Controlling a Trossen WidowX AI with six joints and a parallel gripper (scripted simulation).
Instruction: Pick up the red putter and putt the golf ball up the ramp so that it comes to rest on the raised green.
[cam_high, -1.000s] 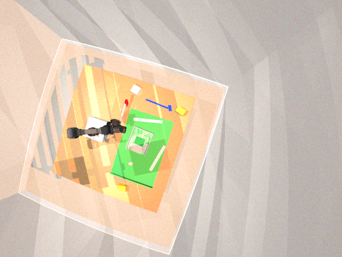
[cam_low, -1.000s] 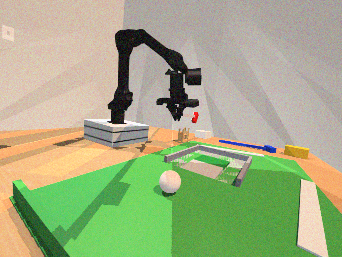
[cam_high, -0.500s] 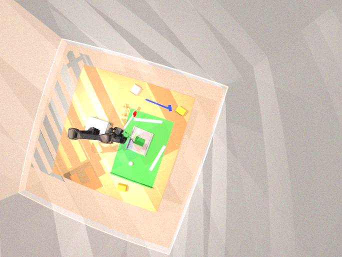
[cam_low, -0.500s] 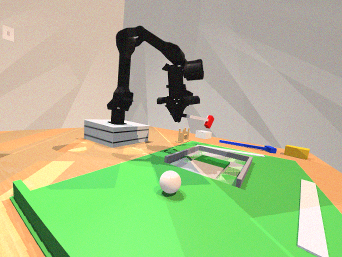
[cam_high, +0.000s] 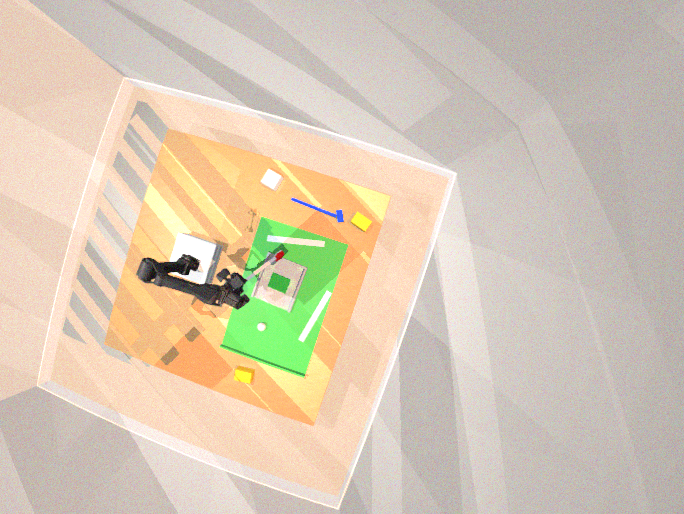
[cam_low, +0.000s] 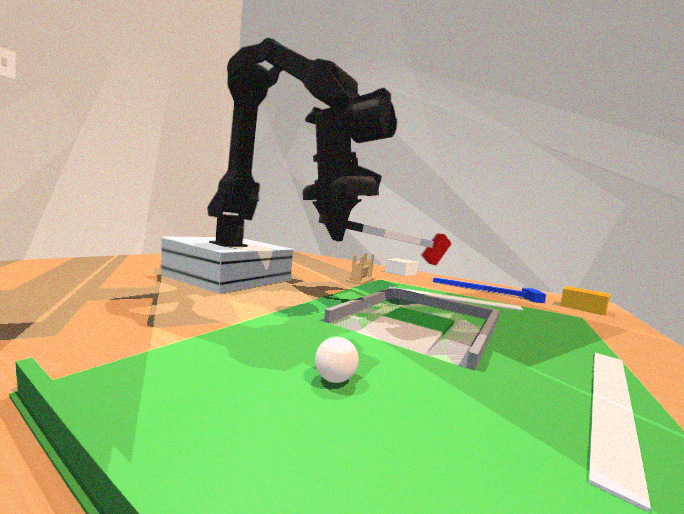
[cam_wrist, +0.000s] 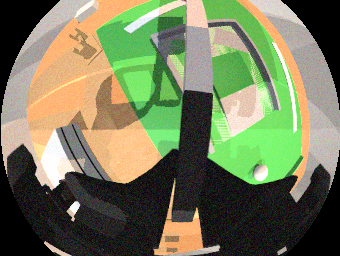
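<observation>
Right now the red putter is 11 cm to the left of my gripper tip, 5 cm ahead of it and 1 cm above it. From my gripper tip the other things lie so: green mat (19 cm ahead, 12 cm below, 1 cm to the left); then white golf ball (18 cm to the right, 16 cm ahead, 10 cm below); then wooden stand (28 cm to the left, 13 cm behind, 9 cm below).
</observation>
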